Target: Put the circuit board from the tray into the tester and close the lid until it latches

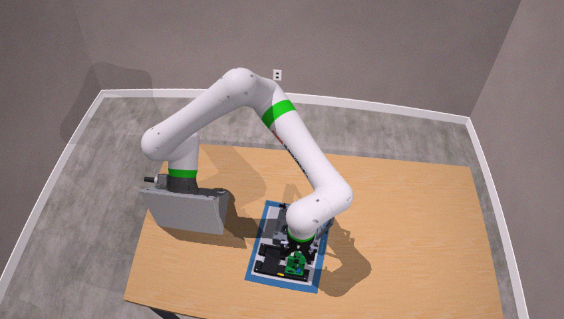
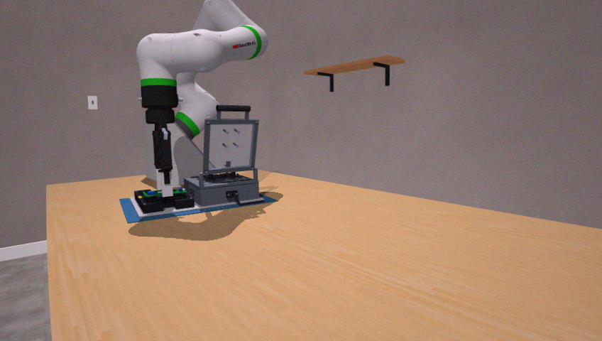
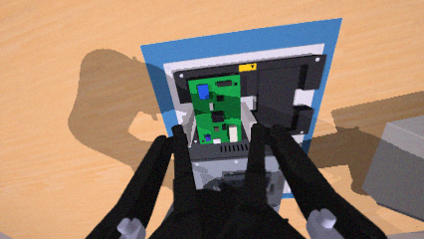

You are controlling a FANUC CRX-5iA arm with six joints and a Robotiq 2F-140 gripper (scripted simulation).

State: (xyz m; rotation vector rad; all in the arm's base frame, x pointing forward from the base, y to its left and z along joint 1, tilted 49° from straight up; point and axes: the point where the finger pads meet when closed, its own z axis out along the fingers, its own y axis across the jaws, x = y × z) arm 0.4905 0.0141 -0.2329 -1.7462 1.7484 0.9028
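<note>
Right now the green circuit board is 20 mm below my hand. The rest, counted from my hand: tester lid: 170 mm to the left, 120 mm above, 90 mm ahead.
</note>
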